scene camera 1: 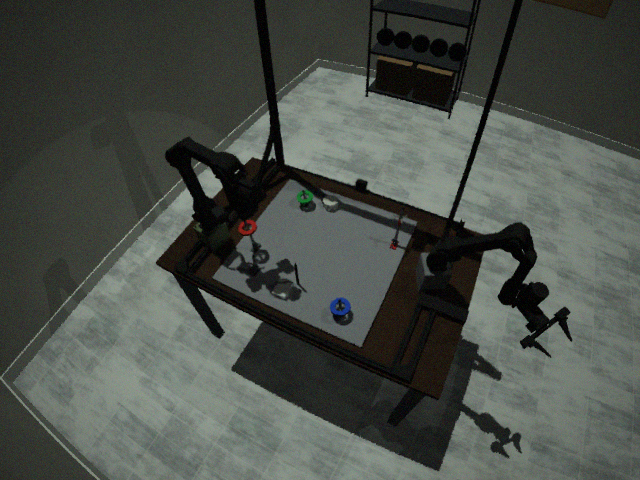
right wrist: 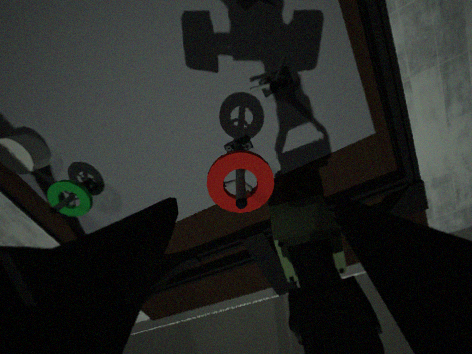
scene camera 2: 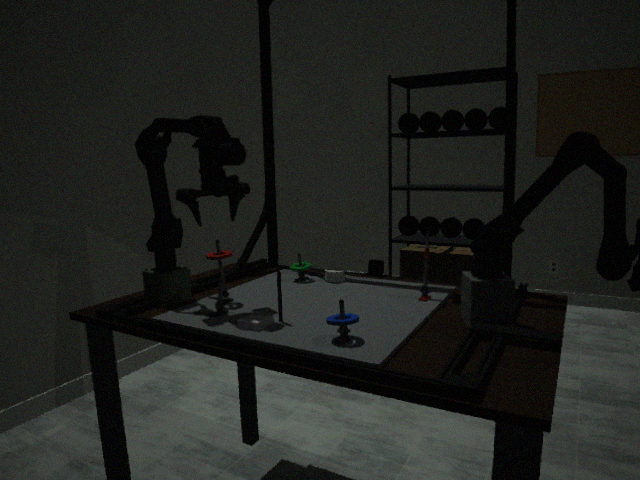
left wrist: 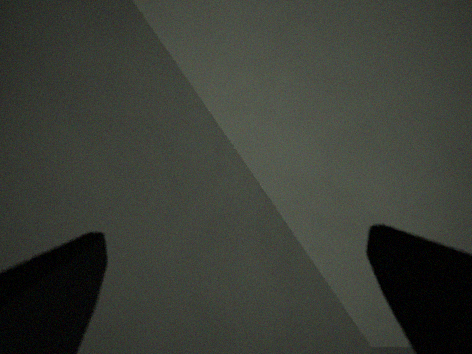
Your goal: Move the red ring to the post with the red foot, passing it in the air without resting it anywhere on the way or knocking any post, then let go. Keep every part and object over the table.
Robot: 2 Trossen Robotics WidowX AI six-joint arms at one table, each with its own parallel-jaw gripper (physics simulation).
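Frame: origin at the left arm's base, x ahead, y left, z up, level; metres.
Seen in the pictures: left gripper, between the fingertips: [scene camera 1: 561, 349] [left wrist: 239, 243]; right gripper, between the fingertips: [right wrist: 256, 205] [scene camera 2: 216, 223]; left arm's base, origin of its link: [scene camera 1: 436, 263] [scene camera 2: 487, 275]; right arm's base, origin of its link: [scene camera 1: 209, 224] [right wrist: 311, 257] [scene camera 2: 166, 269].
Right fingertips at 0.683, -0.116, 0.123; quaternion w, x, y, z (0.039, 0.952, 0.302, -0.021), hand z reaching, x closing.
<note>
Pixels of each thing's top centre, then the offset from my right fingertips to it, as dx, dy, dz. "*": a spot on its surface instead.
- red ring, centre of its top: [right wrist: 240, 186] [scene camera 2: 219, 252] [scene camera 1: 247, 226] +0.008, -0.035, -0.086
- post with the red foot, a spot on its surface: [scene camera 2: 424, 297] [scene camera 1: 394, 245] * -0.560, -0.044, -0.222
- green ring, centre of its top: [right wrist: 66, 201] [scene camera 2: 300, 264] [scene camera 1: 304, 195] -0.193, -0.282, -0.174
- blue ring, centre of its top: [scene camera 2: 342, 315] [scene camera 1: 340, 305] -0.335, +0.250, -0.175
- thin dark rod, centre of its top: [scene camera 2: 278, 265] [scene camera 1: 295, 262] -0.181, +0.128, -0.089
- pale block, centre of its top: [scene camera 2: 255, 317] [scene camera 1: 282, 287] -0.126, +0.155, -0.209
The red ring [scene camera 1: 241, 230] [scene camera 2: 211, 255] [right wrist: 216, 182] sits flat, high on a tall grey post with a dark foot, at the left of both scene views. The post with the red foot [scene camera 1: 393, 245] [scene camera 2: 424, 297] stands upright at the right back of the mat and bears no ring. My right gripper [scene camera 2: 216, 222] [right wrist: 256, 205] is open and empty, fingers down, above the red ring and apart from it; its fingers are hard to make out in scene camera 1. My left gripper [scene camera 1: 560, 348] [left wrist: 239, 243] is open and empty, beyond the table's right edge, far from both posts.
A green ring [scene camera 1: 299, 198] [scene camera 2: 295, 267] [right wrist: 86, 200] sits on a short post at the back left, a blue ring [scene camera 1: 333, 310] [scene camera 2: 332, 320] on one at the front. A thin dark rod [scene camera 1: 297, 274] [scene camera 2: 279, 297] stands between. A pale block [scene camera 2: 255, 321] lies in shadow.
</note>
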